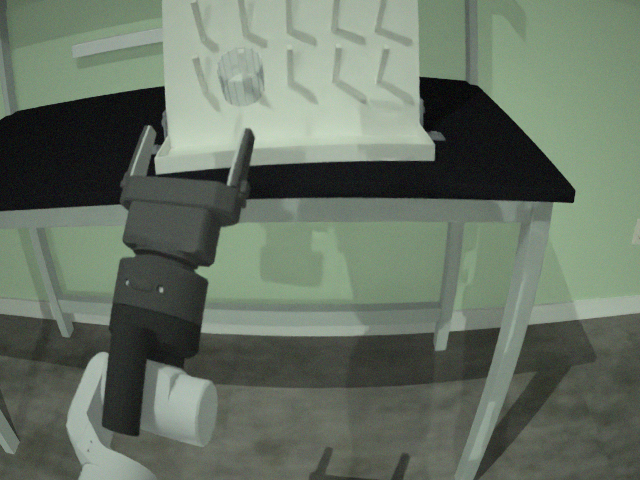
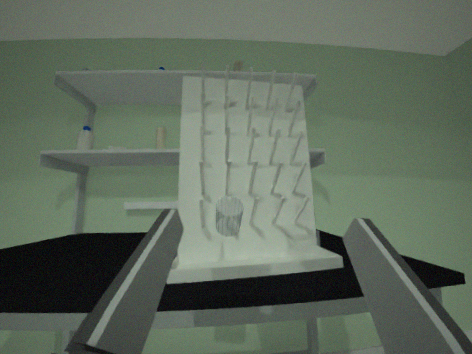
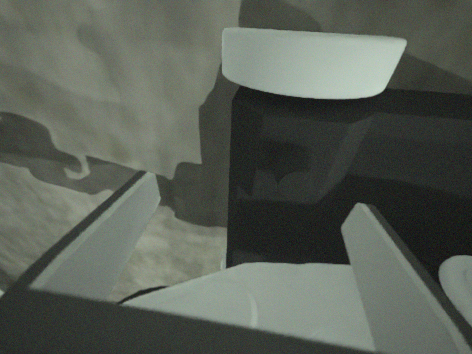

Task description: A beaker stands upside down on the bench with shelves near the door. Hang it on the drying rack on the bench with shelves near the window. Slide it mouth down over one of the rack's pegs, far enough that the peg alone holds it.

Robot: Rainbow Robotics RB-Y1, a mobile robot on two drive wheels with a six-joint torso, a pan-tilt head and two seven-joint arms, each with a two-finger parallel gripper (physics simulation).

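Frame: origin at the robot's base, x ahead, y left, z up, level; centimetres.
Seen in the pictures: left gripper, between the fingertips: [image 1: 196, 130] [image 2: 261, 224]; right gripper, between the fingertips: [image 3: 250, 200].
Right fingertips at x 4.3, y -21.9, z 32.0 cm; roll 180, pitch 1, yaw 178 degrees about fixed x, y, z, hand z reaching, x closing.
A point is followed by its place in that frame.
The clear beaker [image 1: 241, 77] @[x 94.4, y 11.1, z 107.3 cm] [image 2: 229, 216] @[x 94.0, y 11.9, z 106.7 cm] is on the white drying rack [image 1: 330, 121] @[x 108.3, y -2.4, z 94.8 cm] [image 2: 260, 268] @[x 96.5, y 4.3, z 93.5 cm], around the second peg from the left in the lowest row. The peg's tip shows through the glass near the beaker's upper end. Which end is the mouth is hard to tell. My left gripper [image 1: 199, 130] @[x 64.0, y 11.7, z 108.8 cm] [image 2: 261, 224] @[x 64.0, y 11.7, z 108.8 cm] is open and empty, in front of the rack's lower left part and apart from the beaker. My right gripper [image 3: 250, 200] @[x 4.3, y -21.9, z 32.0 cm] is open and empty, away from the rack, above the floor and the robot's own base.
The rack stands on the black bench top [image 1: 480, 165] @[x 96.2, y -27.0, z 91.6 cm] [image 2: 50, 270] @[x 106.0, y 62.5, z 91.6 cm]. Bare pegs surround the beaker's peg. Wall shelves [image 2: 115, 157] @[x 145.6, y 71.5, z 135.4 cm] with a blue-capped bottle [image 2: 85, 139] @[x 147.2, y 90.2, z 146.4 cm] are behind the rack. The rack's front lip lies just beyond my left fingers.
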